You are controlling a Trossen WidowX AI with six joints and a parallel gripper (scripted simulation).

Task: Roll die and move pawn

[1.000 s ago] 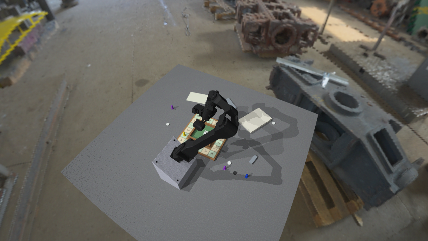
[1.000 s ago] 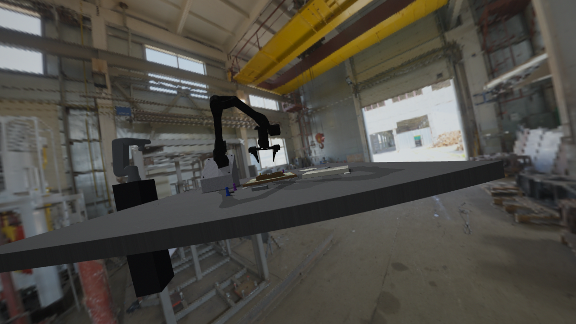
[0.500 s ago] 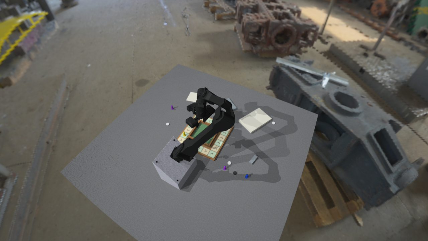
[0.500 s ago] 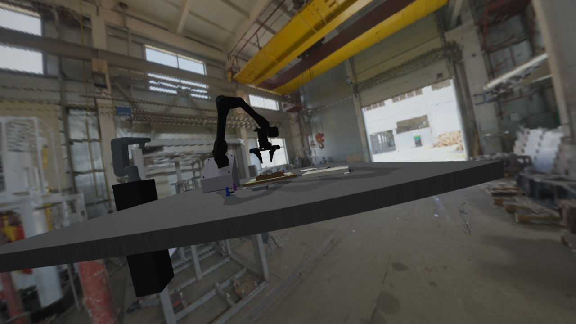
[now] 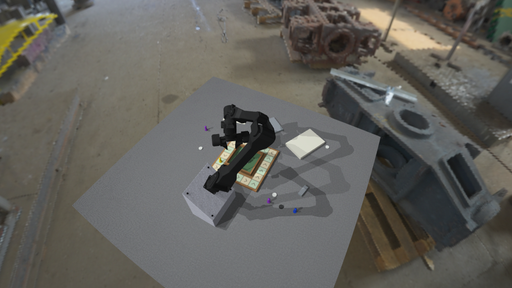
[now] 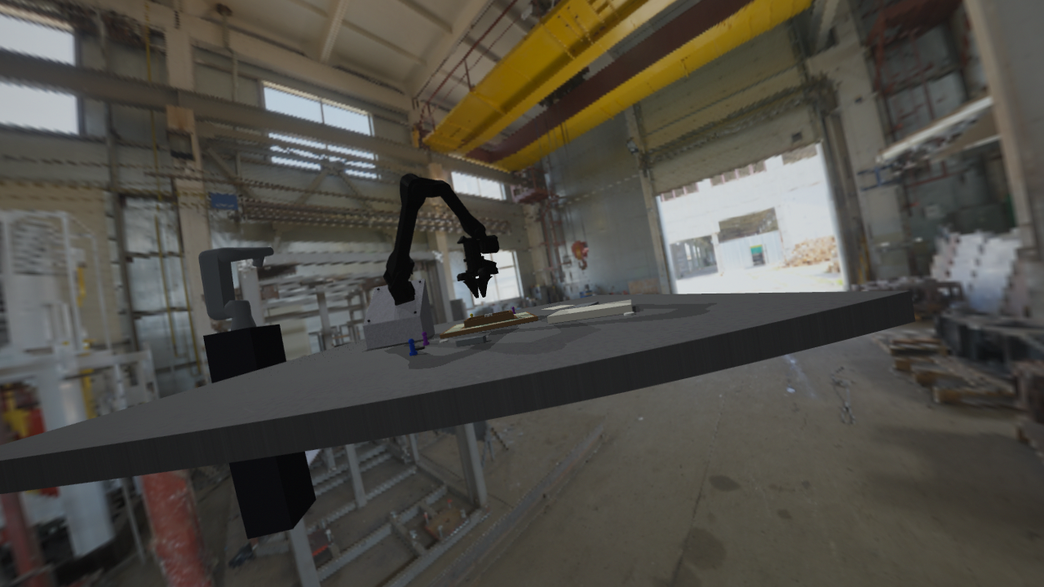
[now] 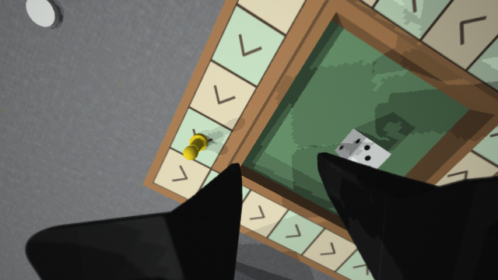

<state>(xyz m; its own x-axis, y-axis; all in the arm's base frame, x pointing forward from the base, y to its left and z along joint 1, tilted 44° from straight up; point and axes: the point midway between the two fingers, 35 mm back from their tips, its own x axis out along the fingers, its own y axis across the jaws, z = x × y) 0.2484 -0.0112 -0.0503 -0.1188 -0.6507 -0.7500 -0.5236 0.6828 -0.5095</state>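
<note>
My gripper tip is now 4 cm past the yellow pawn, 5 cm to the right of it and 7 cm above it. The rest, counted from my gripper tip: cream card: 32 cm ahead, 13 cm to the left, 10 cm below; green dice tray: 2 cm ahead, 7 cm to the right, 9 cm below; white die: 1 cm ahead, 8 cm to the right, 7 cm below.
</note>
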